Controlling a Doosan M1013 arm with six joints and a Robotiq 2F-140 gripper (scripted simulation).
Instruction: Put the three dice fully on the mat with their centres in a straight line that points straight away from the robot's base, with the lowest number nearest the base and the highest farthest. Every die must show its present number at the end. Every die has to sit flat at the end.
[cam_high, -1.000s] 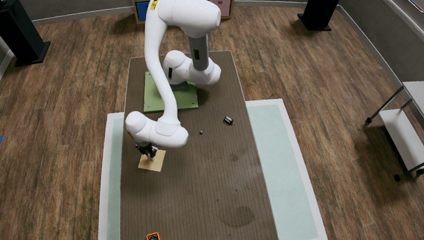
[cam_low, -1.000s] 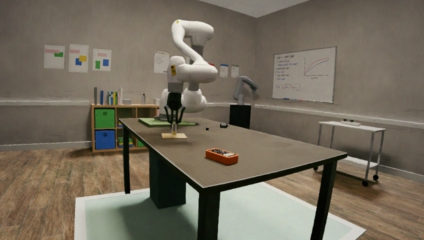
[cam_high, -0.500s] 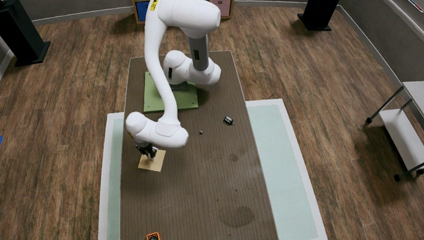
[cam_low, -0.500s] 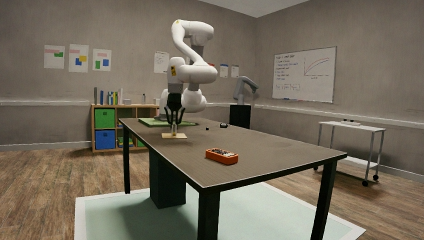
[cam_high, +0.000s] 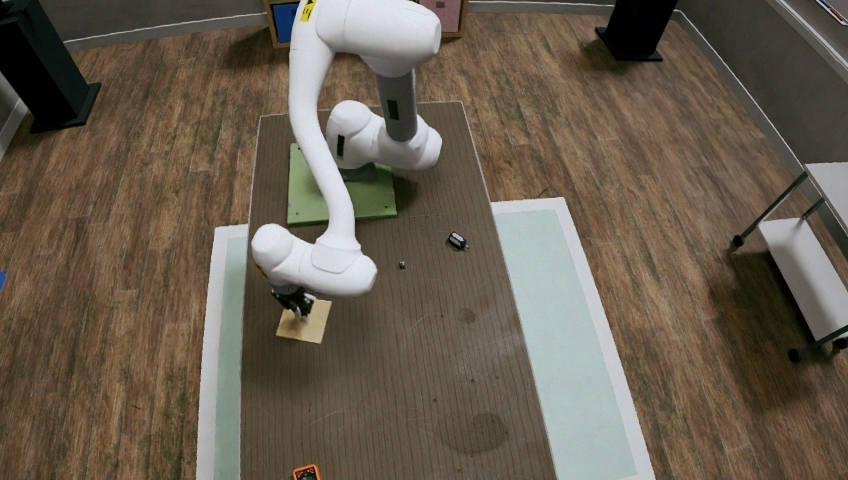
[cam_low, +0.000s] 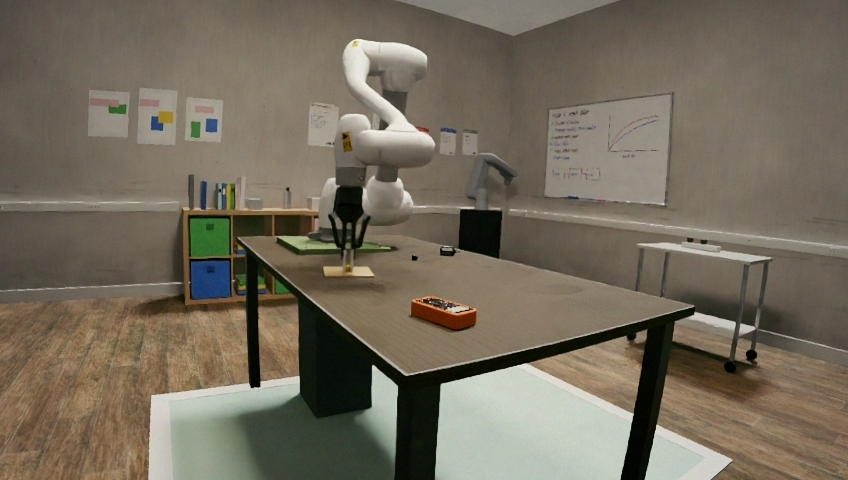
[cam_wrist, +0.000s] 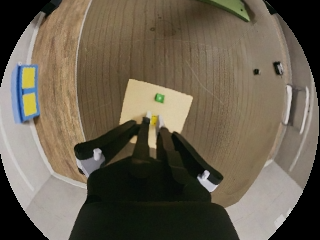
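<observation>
Now: the yellow die 2 cm below my hand. Also, from my hand: small dark die: 32 cm to the left, 14 cm behind, 3 cm below; then mat: 4 cm below; then green die: 5 cm behind, 3 cm below, 1 cm to the left.
</observation>
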